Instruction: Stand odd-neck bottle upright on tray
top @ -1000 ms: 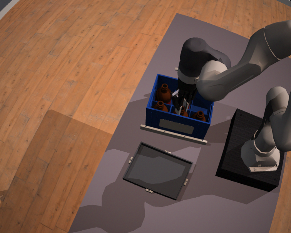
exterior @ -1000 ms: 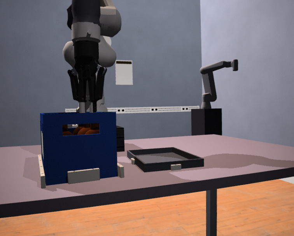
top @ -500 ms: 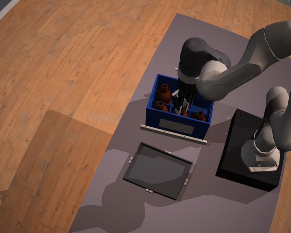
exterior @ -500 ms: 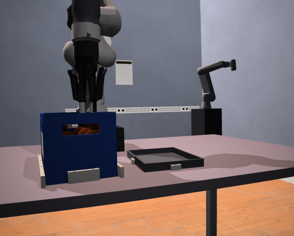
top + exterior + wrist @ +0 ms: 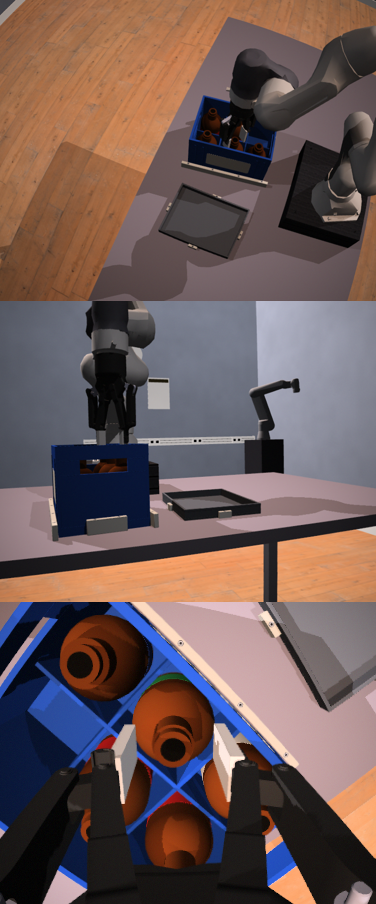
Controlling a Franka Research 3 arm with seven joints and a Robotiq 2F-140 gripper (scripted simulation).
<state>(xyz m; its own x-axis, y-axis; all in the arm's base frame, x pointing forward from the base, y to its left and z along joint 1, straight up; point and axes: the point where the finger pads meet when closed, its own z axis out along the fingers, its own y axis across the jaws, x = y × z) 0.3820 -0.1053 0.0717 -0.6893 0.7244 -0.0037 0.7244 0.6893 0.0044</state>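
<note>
Now: hand 90 mm above the crate and 50 mm to the left of it. From my hand the other things lie so: bottle (90 mm below, 80 mm behind); then dark tray (240 mm to the left, 160 mm below, 30 mm ahead).
</note>
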